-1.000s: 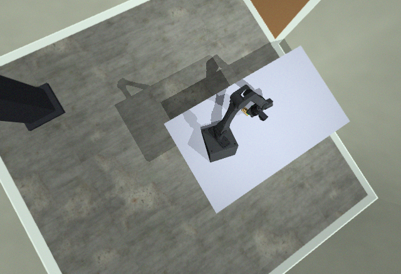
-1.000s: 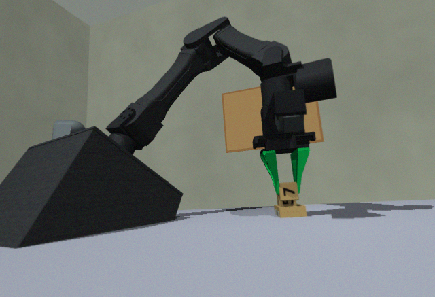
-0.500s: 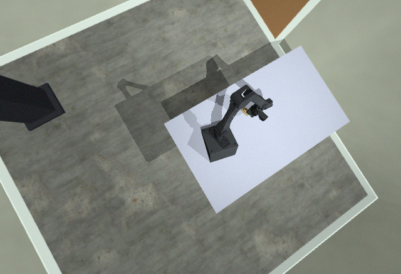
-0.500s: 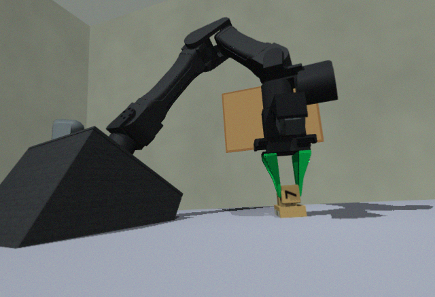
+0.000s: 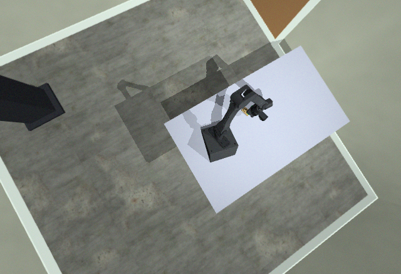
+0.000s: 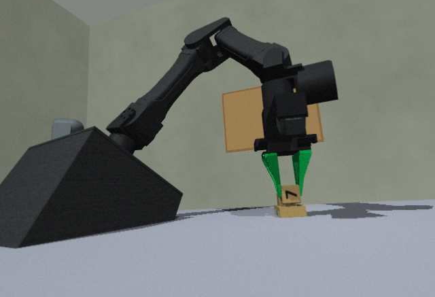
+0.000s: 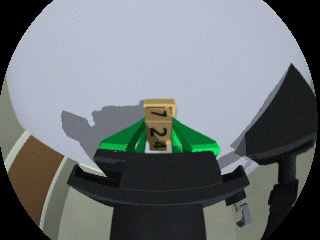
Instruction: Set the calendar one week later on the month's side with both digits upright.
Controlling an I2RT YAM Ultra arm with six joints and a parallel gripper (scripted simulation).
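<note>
The wooden cube is right at my hand. Also, from my hand: wooden tray (30 mm below, 20 mm to the left, 10 mm behind).
</note>
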